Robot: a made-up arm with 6 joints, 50 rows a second.
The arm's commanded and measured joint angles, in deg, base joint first. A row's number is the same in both.
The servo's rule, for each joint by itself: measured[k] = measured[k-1] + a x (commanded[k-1-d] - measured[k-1]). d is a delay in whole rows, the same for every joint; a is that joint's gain. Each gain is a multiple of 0.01, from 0.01 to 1. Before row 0 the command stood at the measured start. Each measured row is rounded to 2 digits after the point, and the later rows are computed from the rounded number. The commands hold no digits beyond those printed.
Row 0, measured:
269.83 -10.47 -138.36 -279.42 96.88 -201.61
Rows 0 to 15, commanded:
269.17 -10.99 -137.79 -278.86 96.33 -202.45
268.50 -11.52 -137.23 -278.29 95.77 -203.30
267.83 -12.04 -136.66 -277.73 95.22 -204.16
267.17 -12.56 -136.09 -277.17 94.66 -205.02
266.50 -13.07 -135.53 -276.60 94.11 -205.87
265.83 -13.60 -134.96 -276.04 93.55 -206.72
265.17 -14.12 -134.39 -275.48 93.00 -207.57
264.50 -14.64 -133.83 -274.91 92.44 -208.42
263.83 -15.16 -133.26 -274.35 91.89 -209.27
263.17 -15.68 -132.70 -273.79 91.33 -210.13
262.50 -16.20 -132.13 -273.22 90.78 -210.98
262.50 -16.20 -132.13 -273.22 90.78 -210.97
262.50 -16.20 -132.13 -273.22 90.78 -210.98
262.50 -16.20 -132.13 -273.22 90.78 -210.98
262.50 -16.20 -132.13 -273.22 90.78 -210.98
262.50 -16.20 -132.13 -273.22 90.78 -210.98
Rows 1 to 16, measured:
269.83 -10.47 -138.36 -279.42 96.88 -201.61
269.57 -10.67 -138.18 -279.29 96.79 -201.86
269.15 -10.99 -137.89 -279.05 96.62 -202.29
268.64 -11.39 -137.51 -278.73 96.38 -202.85
268.07 -11.83 -137.07 -278.36 96.09 -203.50
267.46 -12.30 -136.59 -277.94 95.75 -204.21
266.82 -12.79 -136.08 -277.48 95.38 -204.96
266.18 -13.30 -135.56 -277.00 94.98 -205.74
265.52 -13.81 -135.02 -276.50 94.55 -206.54
264.86 -14.32 -134.47 -275.98 94.10 -207.36
264.20 -14.84 -133.92 -275.45 93.63 -208.19
263.54 -15.36 -133.37 -274.91 93.15 -209.03
263.13 -15.68 -132.99 -274.50 92.75 -209.61
262.88 -15.88 -132.72 -274.19 92.42 -210.02
262.73 -16.00 -132.54 -273.96 92.14 -210.31
262.64 -16.08 -132.41 -273.78 91.91 -210.51
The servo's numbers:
d 1
a 0.39 0.38 0.31 0.24 0.17 0.30

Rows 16 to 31, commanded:
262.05 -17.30 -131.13 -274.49 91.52 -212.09
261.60 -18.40 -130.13 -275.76 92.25 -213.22
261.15 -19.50 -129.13 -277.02 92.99 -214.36
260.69 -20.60 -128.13 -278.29 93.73 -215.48
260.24 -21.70 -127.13 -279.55 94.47 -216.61
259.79 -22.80 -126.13 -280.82 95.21 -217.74
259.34 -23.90 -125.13 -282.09 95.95 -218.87
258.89 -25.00 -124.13 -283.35 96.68 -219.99
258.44 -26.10 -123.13 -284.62 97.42 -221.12
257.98 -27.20 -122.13 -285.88 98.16 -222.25
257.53 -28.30 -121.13 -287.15 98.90 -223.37
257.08 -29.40 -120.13 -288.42 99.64 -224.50
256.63 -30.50 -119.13 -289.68 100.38 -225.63
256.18 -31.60 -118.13 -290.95 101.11 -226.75
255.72 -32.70 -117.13 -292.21 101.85 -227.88
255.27 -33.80 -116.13 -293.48 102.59 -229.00
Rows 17 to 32, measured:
262.59 -16.13 -132.32 -273.65 91.72 -210.65
262.38 -16.57 -131.95 -273.85 91.69 -211.08
262.08 -17.27 -131.39 -274.31 91.79 -211.72
261.72 -18.12 -130.69 -274.96 91.99 -212.51
261.32 -19.06 -129.90 -275.76 92.29 -213.40
260.90 -20.06 -129.04 -276.67 92.66 -214.36
260.47 -21.10 -128.14 -277.67 93.09 -215.37
260.03 -22.16 -127.21 -278.73 93.58 -216.42
259.59 -23.24 -126.26 -279.84 94.11 -217.49
259.14 -24.33 -125.29 -280.99 94.67 -218.58
258.69 -25.42 -124.31 -282.16 95.26 -219.68
258.24 -26.51 -123.32 -283.36 95.88 -220.79
257.79 -27.61 -122.33 -284.57 96.52 -221.90
257.34 -28.71 -121.34 -285.80 97.18 -223.02
256.89 -29.81 -120.34 -287.04 97.85 -224.14
256.43 -30.91 -119.34 -288.28 98.53 -225.26

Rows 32 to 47, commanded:
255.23 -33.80 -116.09 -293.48 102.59 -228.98
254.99 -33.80 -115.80 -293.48 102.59 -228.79
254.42 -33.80 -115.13 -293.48 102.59 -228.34
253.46 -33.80 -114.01 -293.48 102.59 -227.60
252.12 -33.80 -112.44 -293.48 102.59 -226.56
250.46 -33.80 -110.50 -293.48 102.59 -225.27
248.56 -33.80 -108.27 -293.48 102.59 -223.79
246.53 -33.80 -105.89 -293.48 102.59 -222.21
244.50 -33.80 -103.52 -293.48 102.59 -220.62
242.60 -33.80 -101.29 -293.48 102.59 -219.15
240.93 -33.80 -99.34 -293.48 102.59 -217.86
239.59 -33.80 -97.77 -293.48 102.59 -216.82
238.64 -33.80 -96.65 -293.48 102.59 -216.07
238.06 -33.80 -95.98 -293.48 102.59 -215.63
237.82 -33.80 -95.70 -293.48 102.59 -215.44
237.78 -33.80 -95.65 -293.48 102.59 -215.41
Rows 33 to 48, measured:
255.98 -32.01 -118.34 -289.53 99.22 -226.38
255.69 -32.69 -117.64 -290.48 99.79 -227.16
255.42 -33.11 -117.07 -291.20 100.27 -227.65
255.03 -33.37 -116.47 -291.75 100.66 -227.86
254.42 -33.53 -115.71 -292.17 100.99 -227.78
253.52 -33.63 -114.70 -292.48 101.26 -227.41
252.33 -33.69 -113.40 -292.72 101.49 -226.77
250.86 -33.73 -111.81 -292.90 101.68 -225.88
249.17 -33.76 -109.97 -293.04 101.83 -224.78
247.35 -33.78 -107.97 -293.15 101.96 -223.53
245.50 -33.79 -105.90 -293.23 102.07 -222.22
243.72 -33.79 -103.87 -293.29 102.16 -220.91
242.11 -33.79 -101.98 -293.34 102.23 -219.68
240.76 -33.79 -100.33 -293.37 102.29 -218.60
239.71 -33.79 -98.98 -293.40 102.34 -217.71
238.97 -33.79 -97.96 -293.42 102.38 -217.03

